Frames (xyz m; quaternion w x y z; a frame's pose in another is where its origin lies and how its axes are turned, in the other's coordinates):
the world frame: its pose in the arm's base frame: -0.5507 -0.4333 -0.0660 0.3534 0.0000 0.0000 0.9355
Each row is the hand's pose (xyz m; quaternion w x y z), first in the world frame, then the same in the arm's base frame.
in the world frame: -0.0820 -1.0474 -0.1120 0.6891 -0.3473 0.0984 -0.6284
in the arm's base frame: 0.2033 0.2983 -0.1780 0.8314 -0.2148 -0.2901 0.4226
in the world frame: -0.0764 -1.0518 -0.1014 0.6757 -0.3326 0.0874 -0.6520
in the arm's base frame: 0.2020 0.3053 -0.1674 0.8487 -0.1993 -0.2803 0.4017
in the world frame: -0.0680 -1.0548 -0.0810 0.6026 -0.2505 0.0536 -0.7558
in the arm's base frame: 0.1977 0.3131 -0.1470 0.9200 -0.1387 -0.2154 0.2966
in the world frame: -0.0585 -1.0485 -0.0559 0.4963 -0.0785 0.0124 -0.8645
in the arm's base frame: 0.1864 0.3146 -0.1219 0.9841 -0.0393 -0.0691 0.1588
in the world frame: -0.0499 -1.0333 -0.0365 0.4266 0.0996 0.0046 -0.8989
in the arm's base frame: 0.1699 0.3089 -0.1025 0.9917 0.0309 0.0948 0.0814
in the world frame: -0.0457 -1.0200 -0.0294 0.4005 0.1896 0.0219 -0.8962
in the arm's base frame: 0.1580 0.3017 -0.0954 0.9799 0.0465 0.1851 0.0579
